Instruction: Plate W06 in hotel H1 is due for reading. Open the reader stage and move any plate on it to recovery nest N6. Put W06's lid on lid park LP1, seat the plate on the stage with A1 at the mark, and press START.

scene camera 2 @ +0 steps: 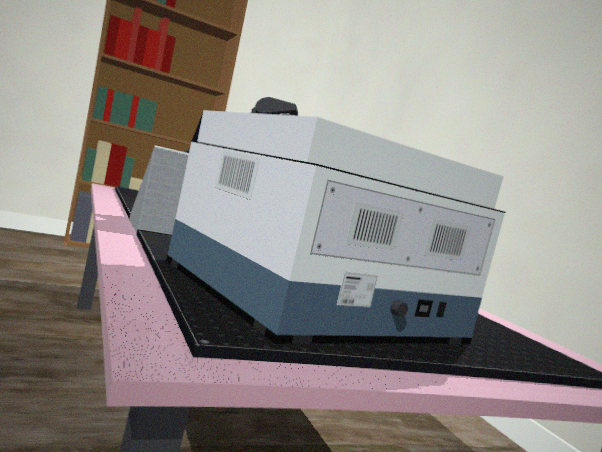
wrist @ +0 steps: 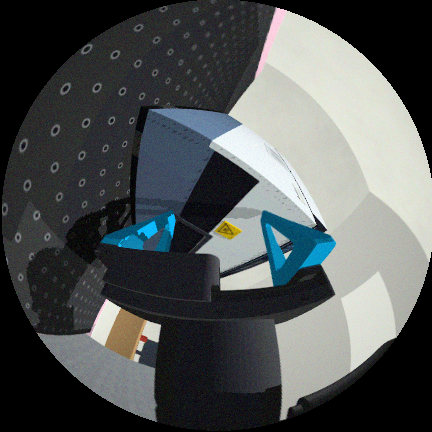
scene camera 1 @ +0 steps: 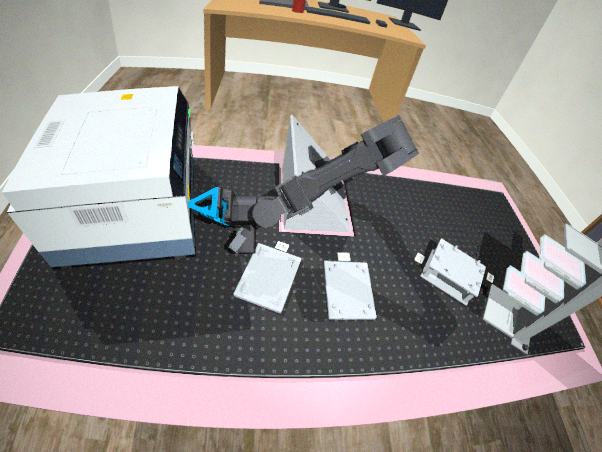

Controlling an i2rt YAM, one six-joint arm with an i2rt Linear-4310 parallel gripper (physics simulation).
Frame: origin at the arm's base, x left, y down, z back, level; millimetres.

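Seen in the pictures: gripper, fingertip midpoint: (wrist: 217, 214) (scene camera 1: 194, 207).
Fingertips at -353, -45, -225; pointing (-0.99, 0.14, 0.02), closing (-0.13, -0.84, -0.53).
Pixels of each thing's top centre, then the offset from my fingertips to it, as dx, dy, dz. "spot": a spot on its surface instead. Level surfaces: height alone.
- blue plate reader, top centre: (scene camera 2: 345, 142) (scene camera 1: 104, 127) (wrist: 252, 220) -227, -157, +89
- yellow warning label, surface spot: (wrist: 228, 229) spot: -15, -27, +19
- hotel, surface spot: (scene camera 1: 555, 312) spot: +886, -48, -284
- black perforated mat, surface height: dy +121
The white and blue plate reader (scene camera 1: 100, 150) (scene camera 2: 240, 205) (wrist: 165, 165) stands at the left in scene camera 1. In the wrist view its front shows a dark band and a yellow warning label (wrist: 228, 229); no stage shows extended. My gripper (scene camera 1: 191, 204) (wrist: 217, 214) is open and empty, its blue fingers close to the reader's front; contact cannot be told. The hotel (scene camera 1: 555, 312) stands at the far right and holds several pink-topped plates (scene camera 1: 524, 290) (scene camera 1: 542, 277) (scene camera 1: 562, 260). Their labels, and those of N6 and LP1, are too small to read.
Two low white holders (scene camera 1: 268, 277) (scene camera 1: 350, 290) lie on the black perforated mat (scene camera 1: 200, 345). A raised white stand (scene camera 1: 457, 265) is left of the hotel. The grey wedge-shaped arm mount (scene camera 1: 320, 220) is behind the holders. A wooden desk (scene camera 1: 395, 75) and bookshelf (scene camera 2: 229, 60) stand off the table.
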